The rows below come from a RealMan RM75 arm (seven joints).
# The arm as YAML. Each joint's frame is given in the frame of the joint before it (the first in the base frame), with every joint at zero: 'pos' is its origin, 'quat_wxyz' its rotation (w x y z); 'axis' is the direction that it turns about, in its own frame. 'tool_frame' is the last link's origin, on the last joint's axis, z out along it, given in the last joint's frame.
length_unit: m
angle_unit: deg
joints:
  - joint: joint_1
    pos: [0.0, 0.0, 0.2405]
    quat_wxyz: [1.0, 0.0, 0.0, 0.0]
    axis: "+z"
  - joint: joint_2
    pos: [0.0, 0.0, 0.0]
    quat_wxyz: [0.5, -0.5, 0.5, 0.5]
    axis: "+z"
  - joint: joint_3
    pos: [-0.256, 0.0, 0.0]
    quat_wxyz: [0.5, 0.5, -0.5, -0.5]
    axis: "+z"
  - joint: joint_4
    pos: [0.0, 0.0, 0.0]
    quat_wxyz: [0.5, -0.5, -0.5, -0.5]
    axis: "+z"
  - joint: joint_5
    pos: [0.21, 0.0, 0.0]
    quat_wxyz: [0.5, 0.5, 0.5, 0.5]
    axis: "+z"
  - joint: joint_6
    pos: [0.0, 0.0, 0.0]
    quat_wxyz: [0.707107, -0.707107, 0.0, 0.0]
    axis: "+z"
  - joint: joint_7
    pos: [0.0, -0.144, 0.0]
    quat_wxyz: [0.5, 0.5, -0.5, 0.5]
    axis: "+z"
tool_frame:
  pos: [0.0, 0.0, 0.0]
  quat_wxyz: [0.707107, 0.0, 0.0, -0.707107]
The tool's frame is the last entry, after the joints.
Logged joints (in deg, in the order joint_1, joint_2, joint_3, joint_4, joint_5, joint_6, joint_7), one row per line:
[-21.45, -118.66, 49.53, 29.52, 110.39, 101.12, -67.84]
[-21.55, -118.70, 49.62, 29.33, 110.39, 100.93, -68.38]
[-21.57, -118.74, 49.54, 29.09, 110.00, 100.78, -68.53]
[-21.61, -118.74, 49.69, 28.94, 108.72, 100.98, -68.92]
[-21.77, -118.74, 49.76, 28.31, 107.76, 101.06, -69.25]
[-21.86, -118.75, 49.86, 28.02, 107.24, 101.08, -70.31]
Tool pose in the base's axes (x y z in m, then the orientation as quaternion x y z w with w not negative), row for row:
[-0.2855, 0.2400, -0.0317, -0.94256, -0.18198, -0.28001, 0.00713]
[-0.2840, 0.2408, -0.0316, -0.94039, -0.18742, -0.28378, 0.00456]
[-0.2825, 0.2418, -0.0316, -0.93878, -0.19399, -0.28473, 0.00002]
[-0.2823, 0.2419, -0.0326, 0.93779, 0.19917, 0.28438, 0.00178]
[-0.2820, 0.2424, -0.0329, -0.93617, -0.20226, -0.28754, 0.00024]
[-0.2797, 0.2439, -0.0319, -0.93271, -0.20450, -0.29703, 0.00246]
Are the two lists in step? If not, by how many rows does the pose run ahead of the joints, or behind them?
The pose runs 2 rows behind the joints: the pose in row i belongs to the joints in row i - 2.
